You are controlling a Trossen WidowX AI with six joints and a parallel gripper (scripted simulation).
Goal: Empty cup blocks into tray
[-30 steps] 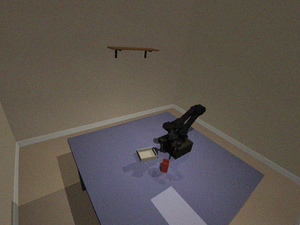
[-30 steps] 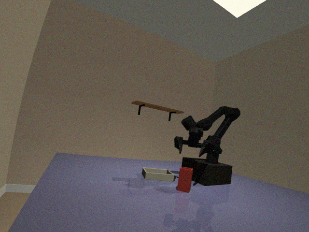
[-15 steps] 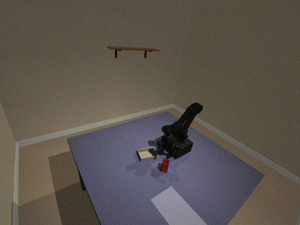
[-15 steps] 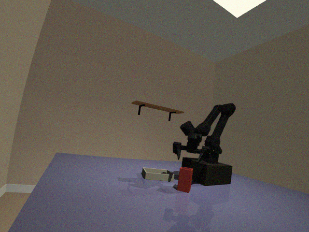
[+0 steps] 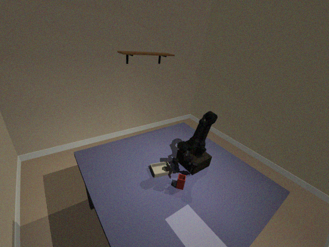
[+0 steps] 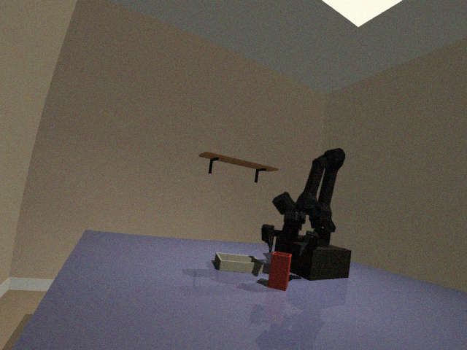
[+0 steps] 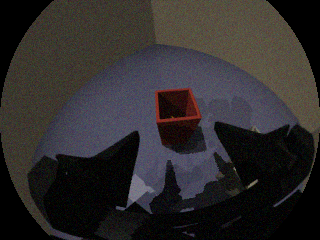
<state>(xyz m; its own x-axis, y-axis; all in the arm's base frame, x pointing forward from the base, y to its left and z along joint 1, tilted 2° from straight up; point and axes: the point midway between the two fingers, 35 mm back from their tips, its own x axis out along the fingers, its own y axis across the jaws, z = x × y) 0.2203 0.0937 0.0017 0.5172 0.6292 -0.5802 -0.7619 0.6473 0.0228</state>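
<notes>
Right now the tall red cup is 30 mm ahead of my gripper tip, 20 mm to the left of it and 70 mm below it.
</notes>
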